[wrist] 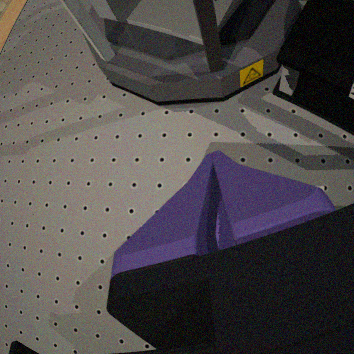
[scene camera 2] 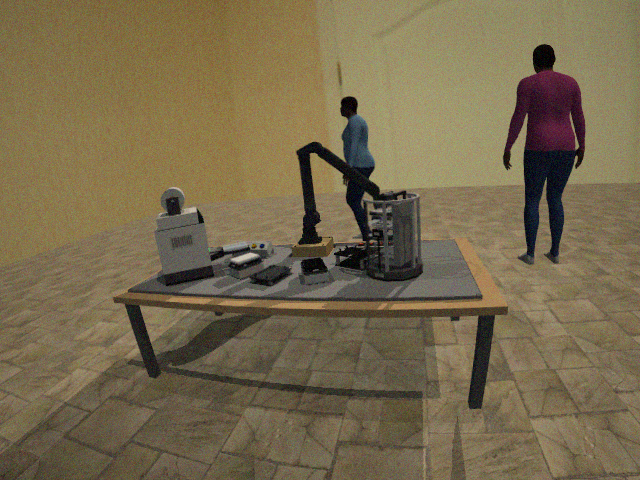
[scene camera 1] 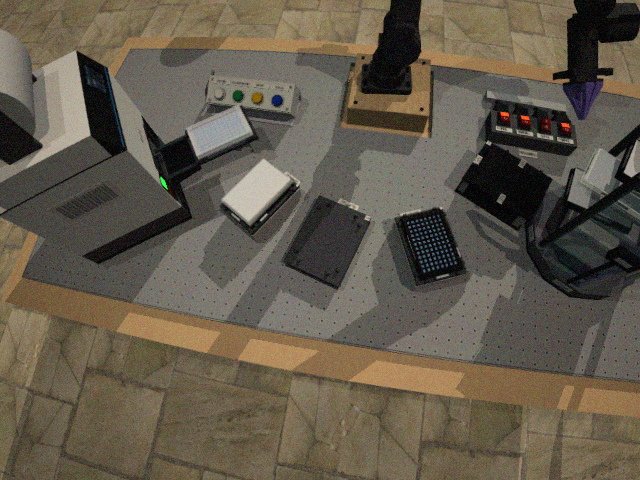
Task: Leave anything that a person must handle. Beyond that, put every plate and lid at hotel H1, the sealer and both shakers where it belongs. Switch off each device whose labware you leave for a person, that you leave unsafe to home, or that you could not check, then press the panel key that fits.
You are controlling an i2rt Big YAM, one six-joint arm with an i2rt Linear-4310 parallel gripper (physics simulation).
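Pixels of known places: gripper, fingertip midpoint: [wrist: 216, 163] [scene camera 1: 581, 119]; arm's base at its link origin: [scene camera 2: 310, 241] [scene camera 1: 386, 81].
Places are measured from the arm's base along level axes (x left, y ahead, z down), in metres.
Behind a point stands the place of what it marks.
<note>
My gripper [scene camera 1: 583, 116] @(y 0.147, x 0.411, z -0.079 m) [wrist: 216, 163] @(y 0.147, x 0.411, z -0.079 m) is shut and empty. In scene camera 1 it hangs over the right end of the mains switch box [scene camera 1: 531, 135] @(y 0.130, x 0.343, z 0.009 m); the first, second and fourth switches from the left glow, the third is dark. In scene camera 2 its fingers are hidden behind hotel H1 [scene camera 1: 584, 290] @(y 0.493, x 0.404, z 0.010 m) [scene camera 2: 406, 232] @(y 0.481, x 0.483, z -0.146 m) [wrist: 192, 94] @(y 0.256, x 0.437, z 0.034 m), which holds labware. The sealer [scene camera 1: 67, 175] @(y 0.420, x -0.517, z -0.230 m) [scene camera 2: 181, 248] @(y 0.434, x -0.541, z -0.120 m) shows a green light; a pale plate [scene camera 1: 219, 131] @(y 0.210, x -0.357, z -0.059 m) lies on its extended tray. A white lidded-looking block [scene camera 1: 257, 192] @(y 0.339, x -0.259, z -0.033 m) and a black plate with blue wells [scene camera 1: 431, 241] @(y 0.419, x 0.086, z -0.018 m) sit on low bases; I cannot tell which are shakers.
A key panel [scene camera 1: 289, 105] @(y 0.093, x -0.226, z -0.008 m) [scene camera 2: 264, 248] @(y 0.097, x -0.239, z -0.003 m) has white, green, yellow and blue keys. A dark flat pad [scene camera 1: 328, 240] @(y 0.415, x -0.112, z 0.019 m) [scene camera 2: 271, 274] @(y 0.441, x -0.101, z 0.019 m) lies mid-table. A black nest unit [scene camera 1: 509, 178] @(y 0.264, x 0.262, z -0.010 m) [wrist: 320, 45] @(y 0.269, x 0.318, z -0.010 m) with white tags stands near the hotel. Two people [scene camera 2: 356, 144] [scene camera 2: 550, 118] stand beyond the table.
</note>
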